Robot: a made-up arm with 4 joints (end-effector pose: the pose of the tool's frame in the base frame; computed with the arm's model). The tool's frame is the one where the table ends. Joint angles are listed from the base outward.
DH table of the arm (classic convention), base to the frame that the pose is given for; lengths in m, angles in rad. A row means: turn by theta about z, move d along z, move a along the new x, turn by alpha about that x. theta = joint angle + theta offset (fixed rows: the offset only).
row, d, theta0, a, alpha
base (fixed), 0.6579, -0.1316, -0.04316, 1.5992
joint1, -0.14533, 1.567, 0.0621, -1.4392
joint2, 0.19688, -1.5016, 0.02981, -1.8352
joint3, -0.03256, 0, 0.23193, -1.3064
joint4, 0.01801, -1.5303, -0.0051, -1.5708
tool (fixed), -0.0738, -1.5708, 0, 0
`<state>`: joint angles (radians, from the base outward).
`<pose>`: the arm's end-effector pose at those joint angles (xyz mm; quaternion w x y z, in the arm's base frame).
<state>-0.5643 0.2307 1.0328 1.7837</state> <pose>37.9 -12.0 718.0 0.2743 -0.7941 -0.4200 0.3431</pose>
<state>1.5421 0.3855 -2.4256 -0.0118</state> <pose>-58.1 191.4 339.4 0.2335 -0.2693 0.8887 0.2885</pose>
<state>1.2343 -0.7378 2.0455 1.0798</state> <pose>-109.8 212.9 667.3 0.2085 0.1758 0.7539 0.5977</pose>
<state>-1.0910 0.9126 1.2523 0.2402</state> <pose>24.8 53.1 734.5 0.2457 0.5044 0.8186 -0.1230</pose>
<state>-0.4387 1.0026 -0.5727 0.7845</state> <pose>-176.9 75.4 995.8 0.8177 0.5629 -0.0897 -0.0804</pose>
